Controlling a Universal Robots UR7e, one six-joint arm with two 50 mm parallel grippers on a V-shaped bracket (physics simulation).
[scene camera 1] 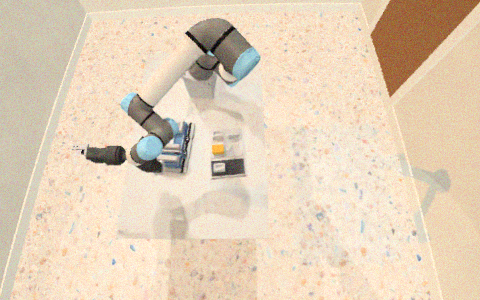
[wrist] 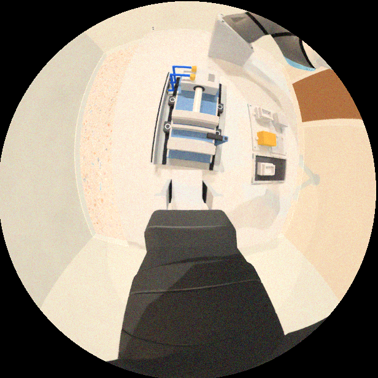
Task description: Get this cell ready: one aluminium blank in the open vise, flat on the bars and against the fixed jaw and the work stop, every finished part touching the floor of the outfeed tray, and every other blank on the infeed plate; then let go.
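Places are measured from the arm's base along level axes (x ahead, y left, z up), in metres.
Pixels of known places: hand, its tool point: (scene camera 1: 158, 165); arm's base, origin of its link: (scene camera 1: 199, 69).
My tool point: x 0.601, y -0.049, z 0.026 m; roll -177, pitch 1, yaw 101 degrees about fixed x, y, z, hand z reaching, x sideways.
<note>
For each thing: its top centre in the pictures, then the offset to it from my tool point. "spot": a spot on its surface instead.
- vise, centre of its top: (scene camera 1: 169, 139) dx -0.168, dy -0.017, dz -0.084 m
- pale part, centre of its top: (scene camera 1: 218, 166) dx -0.084, dy +0.262, dz -0.142 m
- dark-floored outfeed tray, a spot on its surface: (scene camera 1: 244, 174) spot: dx -0.074, dy +0.400, dz -0.178 m
- orange block, centre of its top: (scene camera 1: 217, 148) dx -0.183, dy +0.235, dz -0.139 m
My gripper (scene camera 1: 78, 148) (wrist: 187, 191) is shut on a pale, plain aluminium blank (wrist: 187, 182), just off the near end of the vise in the wrist view. The vise (scene camera 1: 172, 161) (wrist: 190, 156) has blue surfaces and two pale jaws standing apart, with no blank visible between them. The dark work stop (wrist: 215, 136) is at its right side. The arm hides part of the vise in the scene view. A pale part (scene camera 1: 219, 167) (wrist: 267, 169) with a recess lies in the dark-floored outfeed tray (scene camera 1: 244, 174) (wrist: 283, 178). Pale blocks (wrist: 263, 114) (wrist: 280, 120) are on the infeed plate (wrist: 253, 142).
An orange block (scene camera 1: 218, 149) (wrist: 266, 138) sits on the infeed plate beside the outfeed tray. Blue pipes (wrist: 173, 75) with yellow ends (wrist: 194, 69) rise at the vise's far left corner. The robot's grey base plate (wrist: 230, 42) is beyond the vise.
</note>
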